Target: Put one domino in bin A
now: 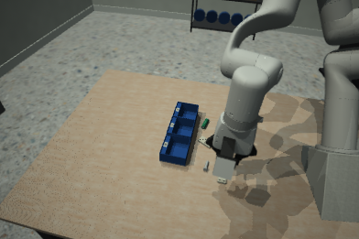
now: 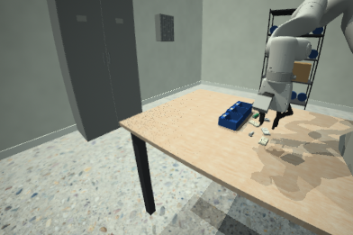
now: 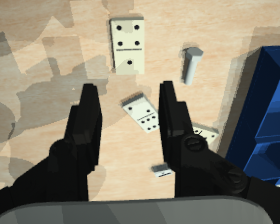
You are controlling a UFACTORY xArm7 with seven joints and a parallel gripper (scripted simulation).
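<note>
My gripper is now 8 cm above the white domino. The rest, counted from my hand: grey bolt: 8 cm below, 5 cm ahead, 3 cm to the right; blue bin: 16 cm to the right, 13 cm ahead, 7 cm below; green battery: 22 cm to the right, 8 cm below, 4 cm ahead.
</note>
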